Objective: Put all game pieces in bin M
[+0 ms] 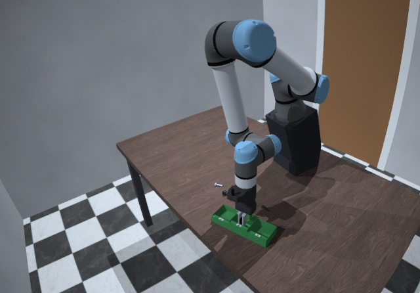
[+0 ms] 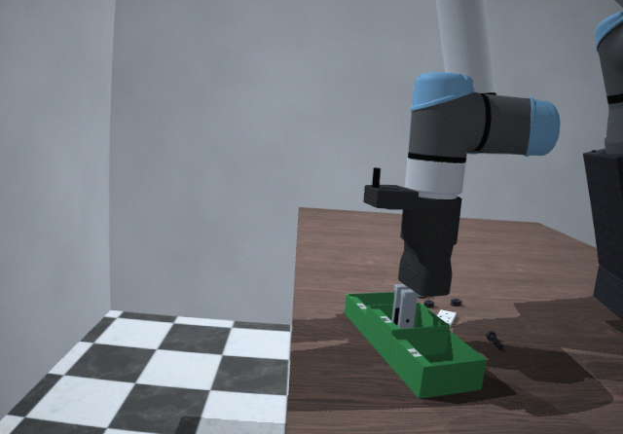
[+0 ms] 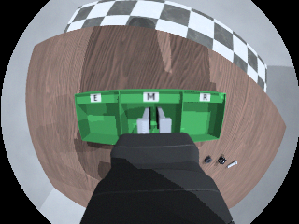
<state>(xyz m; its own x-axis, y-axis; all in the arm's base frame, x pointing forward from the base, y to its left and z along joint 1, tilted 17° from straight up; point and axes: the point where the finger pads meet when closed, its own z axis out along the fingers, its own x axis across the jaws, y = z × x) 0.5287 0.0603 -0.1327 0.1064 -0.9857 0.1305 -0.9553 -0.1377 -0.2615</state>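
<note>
Right now my hand is 10 mm above the green bin. From my hand the other things lie so: black die: 110 mm behind, 190 mm to the right, 30 mm below; black bolt: 140 mm behind, 10 mm to the left, 30 mm below; white domino: 110 mm behind, 80 mm to the right, 30 mm below.
</note>
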